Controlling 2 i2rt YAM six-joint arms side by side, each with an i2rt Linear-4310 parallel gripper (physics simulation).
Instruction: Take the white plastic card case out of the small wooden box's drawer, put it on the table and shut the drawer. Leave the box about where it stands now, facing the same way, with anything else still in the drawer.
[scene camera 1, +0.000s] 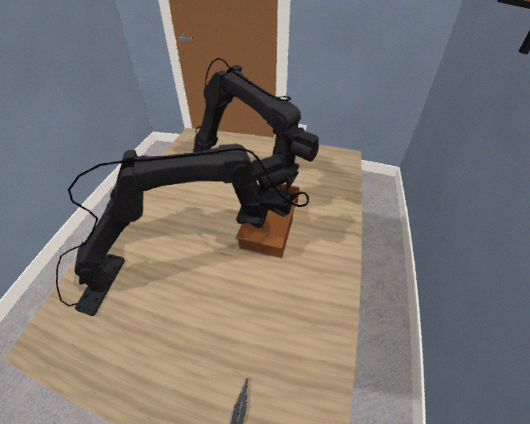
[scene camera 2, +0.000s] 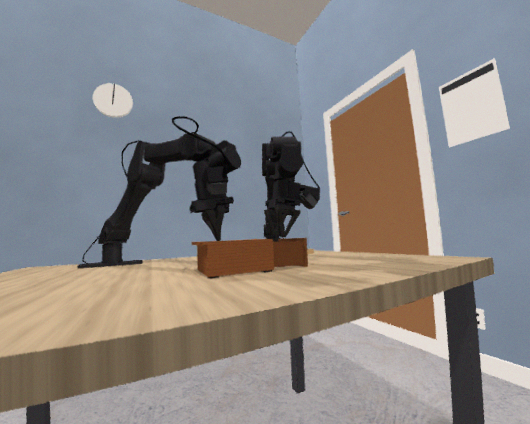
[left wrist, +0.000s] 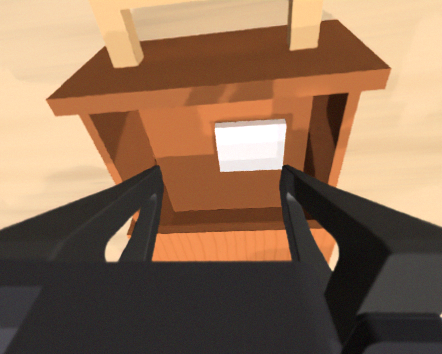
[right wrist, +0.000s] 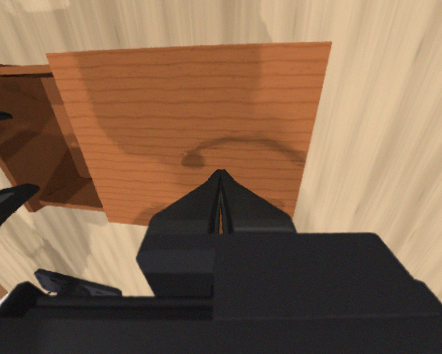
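Seen in the pictures: left gripper, fingertip midpoint: (scene camera 2: 278, 236) (left wrist: 221, 176) (right wrist: 21, 153); right gripper, fingertip midpoint: (scene camera 1: 260, 226) (scene camera 2: 218, 240) (right wrist: 220, 176); left arm's base at its link origin: (right wrist: 81, 287); right arm's base at its link origin: (scene camera 1: 101, 283) (scene camera 2: 112, 265).
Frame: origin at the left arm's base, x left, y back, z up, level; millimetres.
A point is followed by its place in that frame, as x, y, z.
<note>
The wooden box (scene camera 1: 260, 246) {-318, -409, 40} (scene camera 2: 235, 257) {-248, -465, 40} (right wrist: 200, 90) {-256, -444, 76} stands on the table, its drawer (scene camera 2: 291, 253) {-105, -439, 38} (left wrist: 200, 192) {-197, -360, 14} (right wrist: 30, 107) {-74, -402, 33} pulled out. The white card case (left wrist: 251, 146) {-139, -398, 20} lies flat in the drawer near its front panel, right of the middle in the left wrist view. My left gripper (left wrist: 221, 176) {-113, -377, 80} (scene camera 2: 281, 237) {-113, -377, 80} is open and empty, above the drawer, with the case beyond its fingertips in the left wrist view. My right gripper (right wrist: 220, 176) {-276, -389, 77} (scene camera 2: 218, 240) {-276, -389, 77} is shut on nothing, pointing down just above the box's top. The arms hide the drawer's inside in scene camera 1.
A pale handle (left wrist: 305, 25) {-55, -410, 44} on two posts stands out from the drawer front. The two grippers are close beside each other over the box. The table (scene camera 1: 225, 320) {-547, -414, 0} (scene camera 2: 150, 300) {-393, -611, 0} carries both arms. One left finger (right wrist: 17, 200) {-126, -349, 103} shows at the edge of the right wrist view.
</note>
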